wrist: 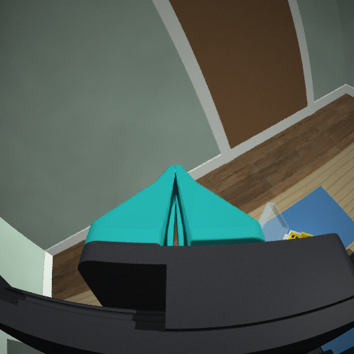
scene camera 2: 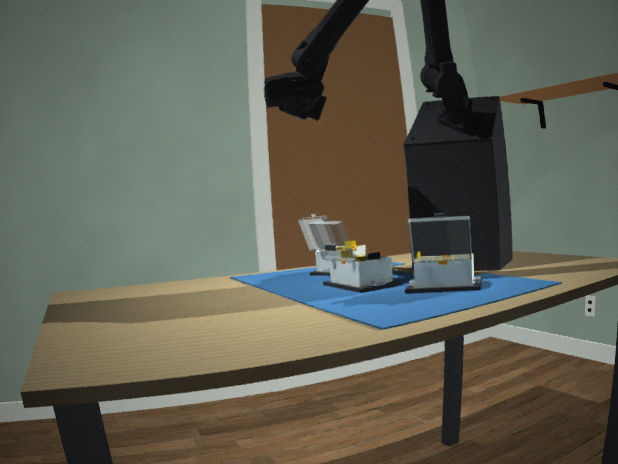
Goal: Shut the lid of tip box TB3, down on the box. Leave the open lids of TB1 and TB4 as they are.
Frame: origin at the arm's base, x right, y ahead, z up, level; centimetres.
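Seen in the pictures: gripper, between the fingertips: [scene camera 2: 296, 113]; arm's base, origin of its link: [scene camera 2: 462, 121].
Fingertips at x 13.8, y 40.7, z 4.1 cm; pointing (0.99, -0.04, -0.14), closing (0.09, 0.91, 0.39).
Offsets run from my fingertips to a thing's middle. "pt": to the spot under its first point. Level surfaces: height alone.
My gripper [scene camera 2: 302, 107] [wrist: 175, 174] is shut and empty, its teal fingertips meeting in the wrist view. It hangs high above the boxes. In the scene view one tip box @[dx -36.8, dy -20.7, dz -38.3 cm] [scene camera 2: 443, 275] stands at the right with its clear lid [scene camera 2: 440, 235] upright and open. A white box @[dx -21.7, dy -8.1, dz -38.3 cm] [scene camera 2: 361, 272] with yellow and black pieces on top stands in the middle. Another box @[dx +3.6, dy -11.2, dz -38.3 cm] [scene camera 2: 321, 264] is partly hidden behind it. Two raised clear lids @[pt dx +7.3, dy -2.9, dz -31.5 cm] [scene camera 2: 309, 234] @[pt dx -27.6, dy +0.0, dz -29.9 cm] [scene camera 2: 334, 235] overlap above these. In the wrist view a clear lid [wrist: 273, 222] and yellow contents [wrist: 299, 235] show. I cannot tell which box is TB1, TB3 or TB4.
The boxes stand on a blue mat @[dz -41.6 cm] [scene camera 2: 382, 312] [wrist: 320, 205] on the wooden table @[dz -41.9 cm] [scene camera 2: 165, 340]. The arm's black pedestal [scene camera 2: 452, 190] stands behind the right box. A brown door [scene camera 2: 335, 150] [wrist: 255, 65] and a shelf [scene camera 2: 565, 88] are on the walls.
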